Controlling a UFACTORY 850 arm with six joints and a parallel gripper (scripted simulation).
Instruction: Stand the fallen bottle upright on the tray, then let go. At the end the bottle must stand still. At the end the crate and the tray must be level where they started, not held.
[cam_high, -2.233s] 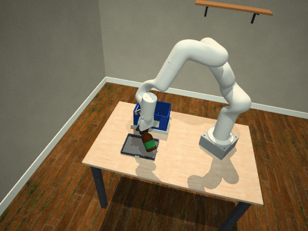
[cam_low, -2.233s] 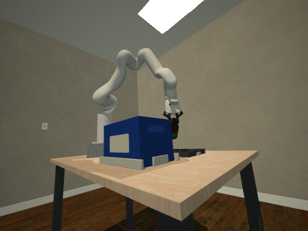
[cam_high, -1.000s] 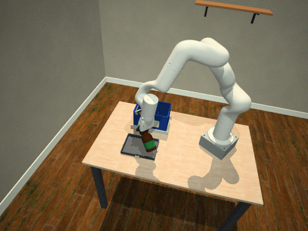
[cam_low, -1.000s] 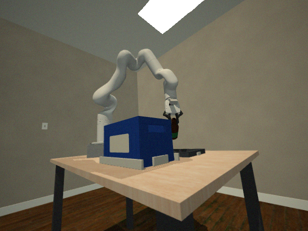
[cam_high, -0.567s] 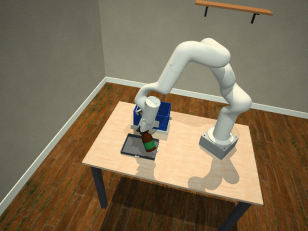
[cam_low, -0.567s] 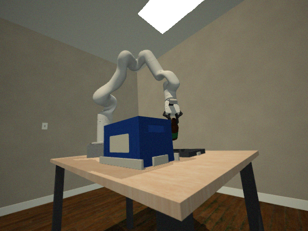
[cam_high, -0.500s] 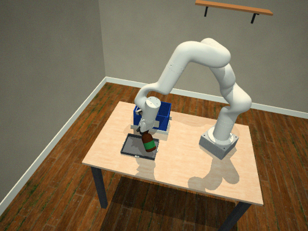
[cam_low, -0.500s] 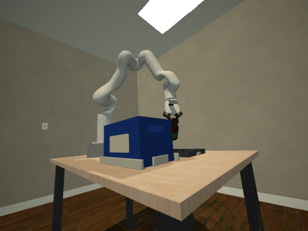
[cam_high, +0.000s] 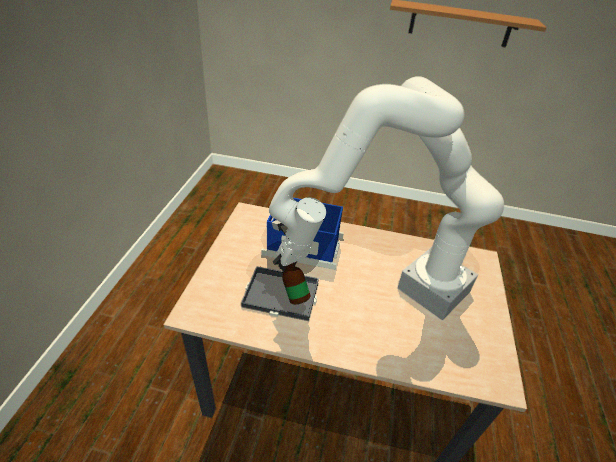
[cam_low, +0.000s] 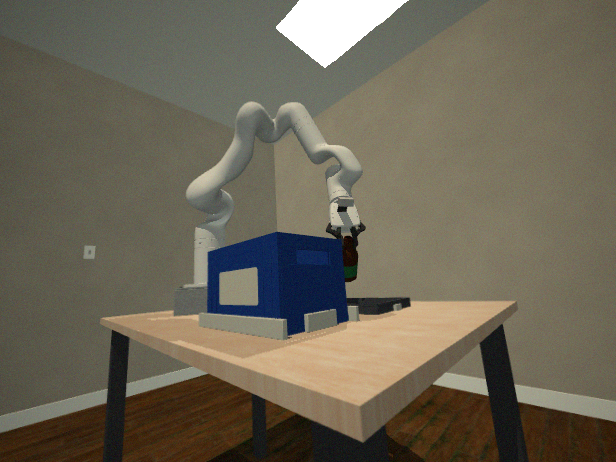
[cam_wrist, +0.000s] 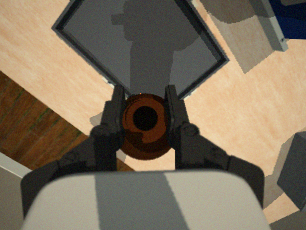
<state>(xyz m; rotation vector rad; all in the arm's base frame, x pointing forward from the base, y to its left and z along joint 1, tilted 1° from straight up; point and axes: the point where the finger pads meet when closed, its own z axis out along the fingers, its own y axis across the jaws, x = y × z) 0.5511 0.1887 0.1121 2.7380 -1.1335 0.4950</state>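
The bottle is 3 cm behind my hand, 3 cm to the left of it and 4 cm below it. Round my hand: dark tray (3 cm ahead, 3 cm to the right, 19 cm below); blue crate (1 cm behind, 32 cm to the right, 12 cm below).
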